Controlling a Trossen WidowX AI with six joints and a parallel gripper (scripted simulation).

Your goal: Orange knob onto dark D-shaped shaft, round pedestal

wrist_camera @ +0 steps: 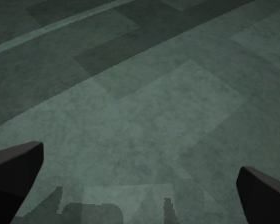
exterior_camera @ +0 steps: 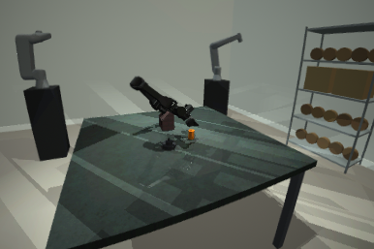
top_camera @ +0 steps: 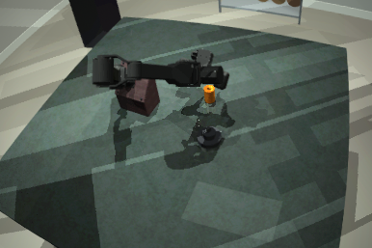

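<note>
The orange knob lies 8 cm below my gripper tip and 4 cm to the right of it. Also, from my gripper tip: round pedestal (22 cm to the right, 8 cm below, 6 cm ahead).
</note>
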